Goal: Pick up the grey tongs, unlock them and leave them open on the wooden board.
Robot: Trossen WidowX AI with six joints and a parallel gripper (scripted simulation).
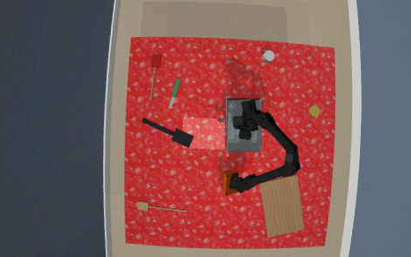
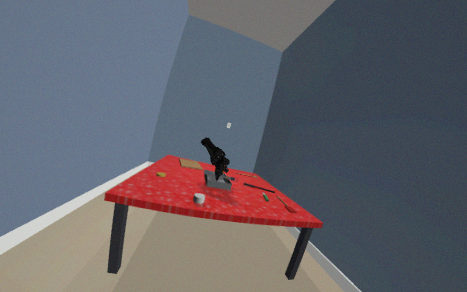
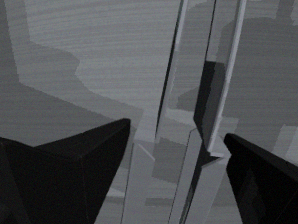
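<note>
Now: the grey roasting tin 20 mm behind my gripper tip. The rest, counted from my gripper tip: white cylinder: 420 mm ahead, 90 mm to the right, 10 mm below; then black spatula: 130 mm behind, 410 mm to the left, 30 mm below; then yellow lock piece: 80 mm to the left, 40 mm above.
</note>
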